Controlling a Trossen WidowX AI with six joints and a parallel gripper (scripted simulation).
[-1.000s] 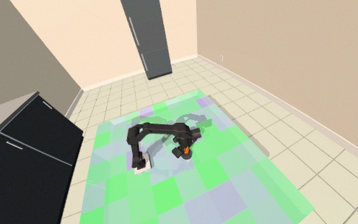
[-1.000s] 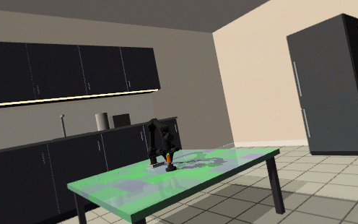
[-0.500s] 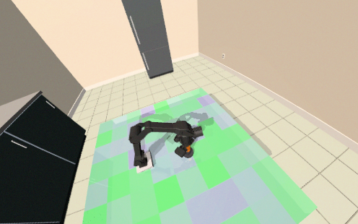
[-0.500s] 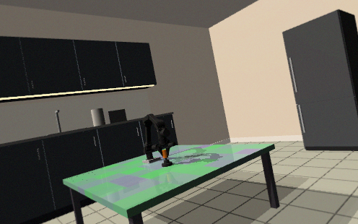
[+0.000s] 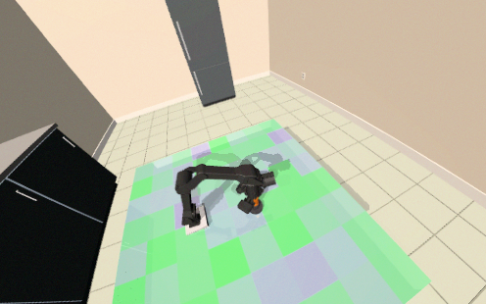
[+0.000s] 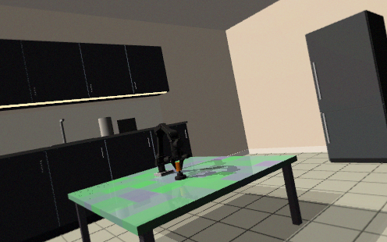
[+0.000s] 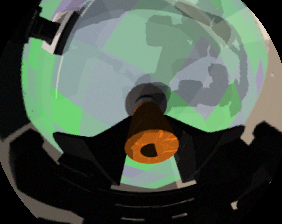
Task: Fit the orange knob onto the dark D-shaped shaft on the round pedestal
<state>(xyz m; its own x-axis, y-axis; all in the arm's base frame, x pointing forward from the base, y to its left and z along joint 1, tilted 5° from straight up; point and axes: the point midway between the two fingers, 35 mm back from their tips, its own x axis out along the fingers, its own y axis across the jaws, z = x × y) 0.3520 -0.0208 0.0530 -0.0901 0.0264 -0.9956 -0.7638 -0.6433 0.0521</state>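
Right now my gripper tip is 2 cm below the orange knob. Round my gripper tip: dark round pedestal 4 cm below.
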